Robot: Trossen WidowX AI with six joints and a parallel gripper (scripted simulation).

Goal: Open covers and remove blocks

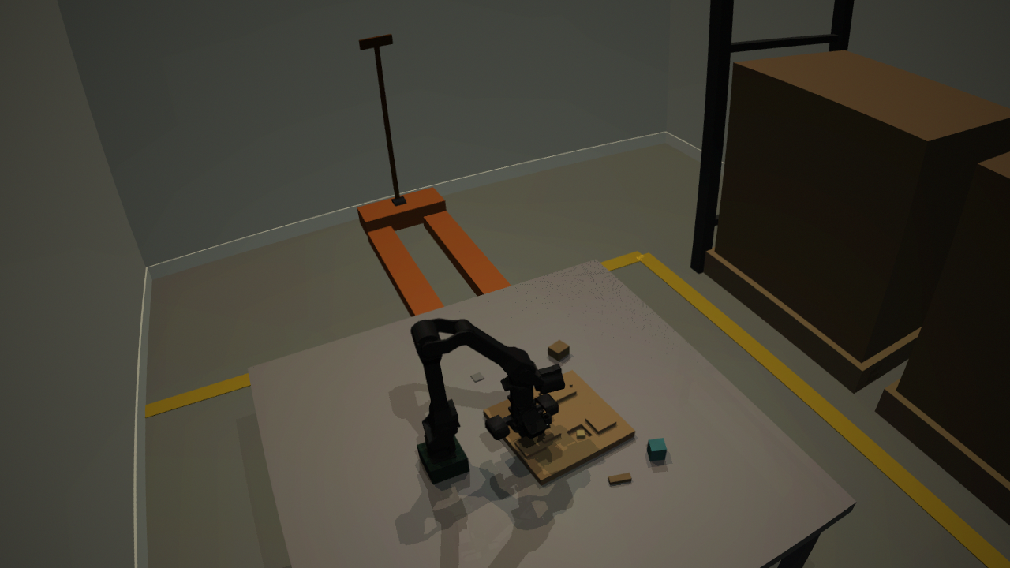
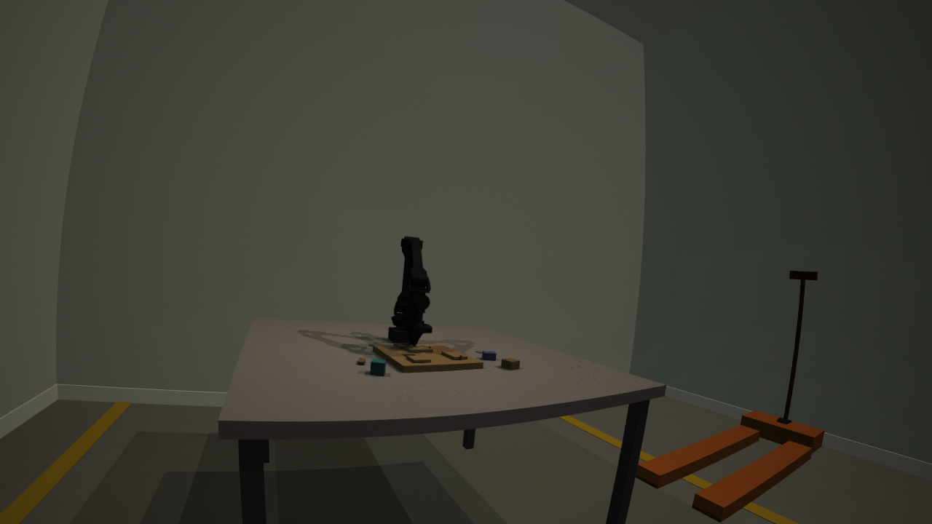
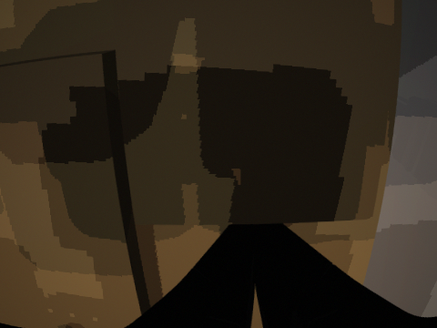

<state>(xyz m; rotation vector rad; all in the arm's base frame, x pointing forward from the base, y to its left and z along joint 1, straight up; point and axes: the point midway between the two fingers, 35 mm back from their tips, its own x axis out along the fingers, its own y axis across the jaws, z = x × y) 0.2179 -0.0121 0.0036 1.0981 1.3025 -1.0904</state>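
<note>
My gripper tip is now 10 cm short of the wooden puzzle board and 3 cm to the right of it. Round my gripper tip: purple block (27 cm to the left, 10 cm ahead, 1 cm below); then grey tile (30 cm to the left, 3 cm behind, 2 cm below); then small flat brown piece (22 cm to the right, 17 cm ahead, 2 cm below).
</note>
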